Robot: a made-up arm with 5 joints.
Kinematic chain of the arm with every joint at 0, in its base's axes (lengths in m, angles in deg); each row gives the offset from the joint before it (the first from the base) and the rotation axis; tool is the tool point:
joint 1: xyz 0 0 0.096 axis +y
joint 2: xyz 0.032 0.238 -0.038 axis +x
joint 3: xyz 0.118 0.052 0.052 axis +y
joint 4: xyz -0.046 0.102 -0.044 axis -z
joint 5: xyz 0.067 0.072 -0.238 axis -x
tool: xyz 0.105 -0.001 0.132
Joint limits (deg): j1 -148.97..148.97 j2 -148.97..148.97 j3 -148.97..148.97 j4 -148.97..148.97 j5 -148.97..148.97
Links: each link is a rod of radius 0.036 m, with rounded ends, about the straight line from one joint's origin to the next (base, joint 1, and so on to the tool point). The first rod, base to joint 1, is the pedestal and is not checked.
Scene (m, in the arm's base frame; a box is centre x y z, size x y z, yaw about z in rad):
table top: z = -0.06
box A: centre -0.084 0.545 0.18 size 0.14 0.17 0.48 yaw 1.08
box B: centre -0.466 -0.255 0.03 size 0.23 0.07 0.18 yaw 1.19
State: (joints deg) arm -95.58 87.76 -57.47 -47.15 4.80
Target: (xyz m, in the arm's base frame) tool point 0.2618 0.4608 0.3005
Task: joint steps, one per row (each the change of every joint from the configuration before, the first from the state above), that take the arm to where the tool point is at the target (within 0.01 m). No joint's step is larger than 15 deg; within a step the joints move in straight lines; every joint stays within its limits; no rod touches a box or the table.
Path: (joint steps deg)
1: 11.76 -9.35 -4.40 6.67 -5.91
2: 11.77 -9.34 -4.41 6.68 -5.92
3: 11.76 -9.35 -4.40 6.67 -5.91
4: 14.45 -6.54 11.38 -1.33 -1.17
5: 14.45 -6.54 11.37 -1.34 -1.16
6: 14.45 -6.54 11.38 -1.33 -1.16

